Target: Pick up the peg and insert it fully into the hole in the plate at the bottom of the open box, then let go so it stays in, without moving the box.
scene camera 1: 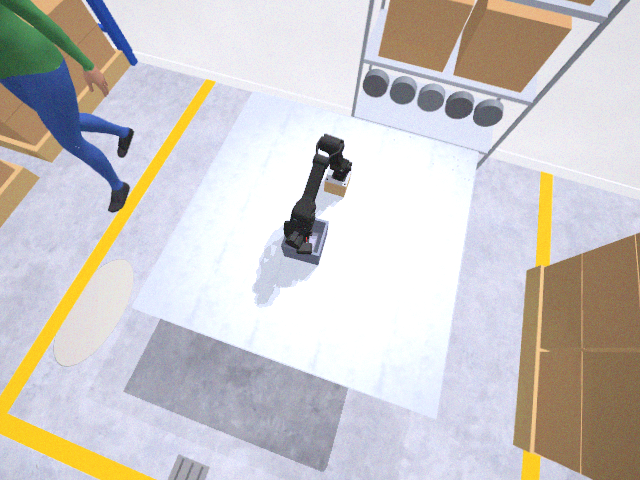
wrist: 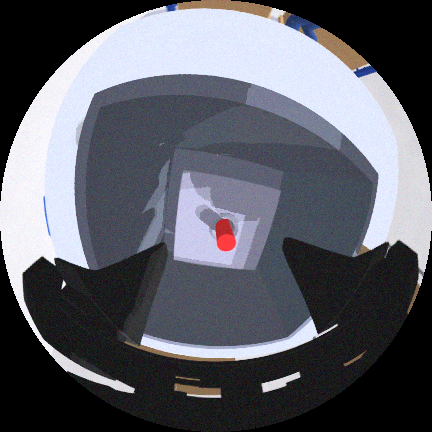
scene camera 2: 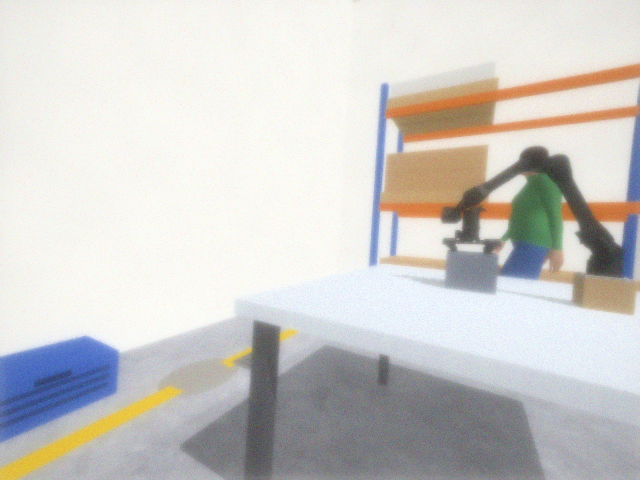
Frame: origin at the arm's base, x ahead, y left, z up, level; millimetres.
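Seen in the pictures: gripper, fingertip midpoint: (scene camera 1: 306, 238) (wrist: 225, 247); arm's base at its link origin: (scene camera 1: 340, 174) (scene camera 2: 604, 275).
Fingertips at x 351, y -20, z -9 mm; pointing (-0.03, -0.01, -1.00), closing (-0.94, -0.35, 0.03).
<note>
Pixels of each thing's top centre, then the offset from my fingertips to it. Level surfaces: height alone.
- red peg at its top centre: (wrist: 225, 242) 2 mm down, 1 mm ahead, 2 mm right
- pale plate at its top centre: (wrist: 224, 228) (scene camera 1: 305, 240) 29 mm down, 1 mm back, 2 mm right
- dark grey open box at its top centre: (wrist: 240, 297) (scene camera 1: 305, 233) (scene camera 2: 470, 252) 48 mm up, 1 mm back, 2 mm right
- white table at its surface level: 90 mm down
The red peg (scene camera 1: 307, 239) (wrist: 225, 236) stands upright inside the open box, its lower end at the round hole in the pale plate (wrist: 191, 240). How deep it sits cannot be told. The dark grey open box (scene camera 1: 301, 256) (scene camera 2: 471, 272) (wrist: 215, 306) stands on the table. My gripper (scene camera 1: 300, 244) (scene camera 2: 470, 249) (wrist: 225, 247) is open and empty, at about the height of the box's rim in the second scene view. In the wrist view its two fingers are to the left and right of the peg, apart from it. The box hides the peg in the second scene view.
A brown block (scene camera 1: 335, 188) (scene camera 2: 610, 295) is at the arm's base. The box walls surround the peg and plate on all sides. The white table (scene camera 1: 382, 310) (scene camera 2: 403, 320) carries the box. A person in green (scene camera 1: 31, 46) (scene camera 2: 535, 217) stands beyond the table.
</note>
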